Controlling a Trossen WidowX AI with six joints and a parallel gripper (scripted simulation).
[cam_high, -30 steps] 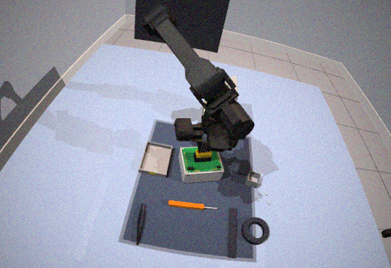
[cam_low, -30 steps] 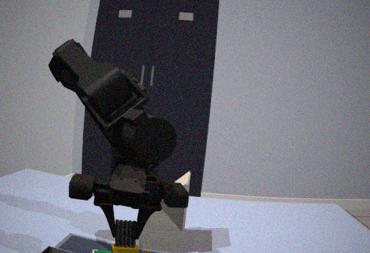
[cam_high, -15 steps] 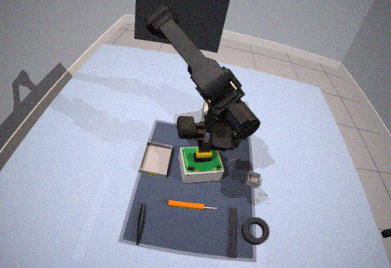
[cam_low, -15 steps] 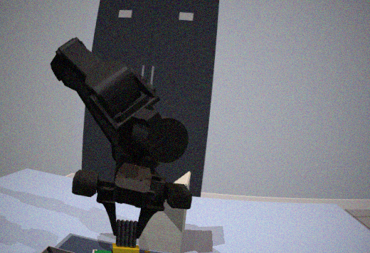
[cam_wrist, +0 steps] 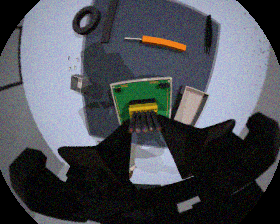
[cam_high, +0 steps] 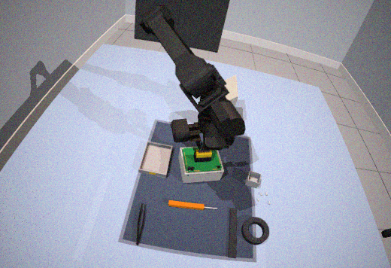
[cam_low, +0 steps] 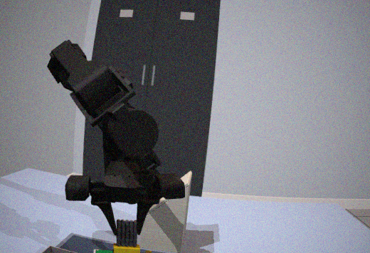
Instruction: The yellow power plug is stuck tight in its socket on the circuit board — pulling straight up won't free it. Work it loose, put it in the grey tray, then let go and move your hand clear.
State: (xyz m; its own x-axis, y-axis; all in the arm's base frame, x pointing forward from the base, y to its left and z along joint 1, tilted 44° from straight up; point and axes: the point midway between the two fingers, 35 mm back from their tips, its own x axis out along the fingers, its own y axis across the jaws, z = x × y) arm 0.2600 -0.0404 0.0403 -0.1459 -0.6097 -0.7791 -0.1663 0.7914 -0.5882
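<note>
My gripper tip is now 30 mm above the yellow power plug. From my gripper tip the other things lie so: dark mat: 110 mm below, 50 mm ahead, 10 mm to the right; grey tray: 140 mm to the right, 110 mm below, 20 mm behind; black bar: 210 mm ahead, 110 mm below, 90 mm to the left.
</note>
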